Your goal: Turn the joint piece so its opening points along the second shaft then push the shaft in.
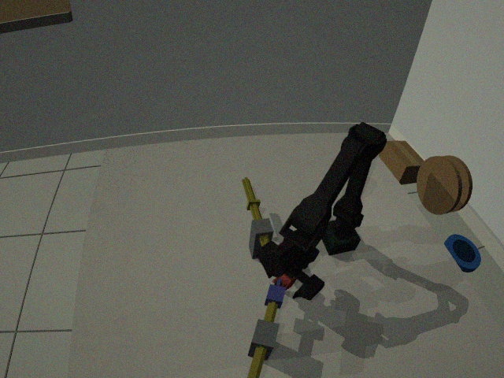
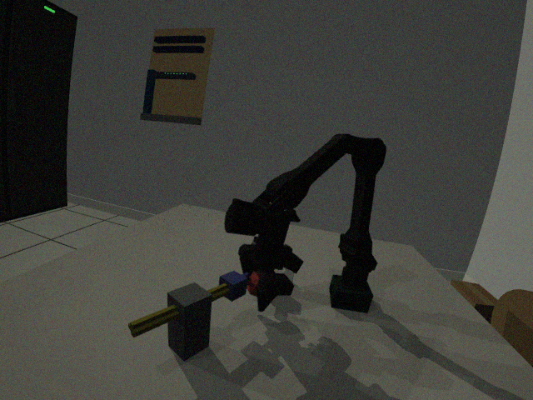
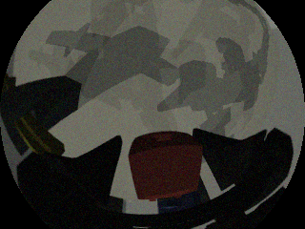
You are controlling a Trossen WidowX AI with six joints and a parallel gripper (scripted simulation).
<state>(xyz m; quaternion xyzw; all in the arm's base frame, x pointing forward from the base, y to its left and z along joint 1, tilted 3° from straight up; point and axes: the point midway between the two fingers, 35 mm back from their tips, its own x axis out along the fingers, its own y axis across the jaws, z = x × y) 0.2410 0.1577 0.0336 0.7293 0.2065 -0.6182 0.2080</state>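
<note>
Now: gripper tip 40 mm below the red joint piece.
</note>
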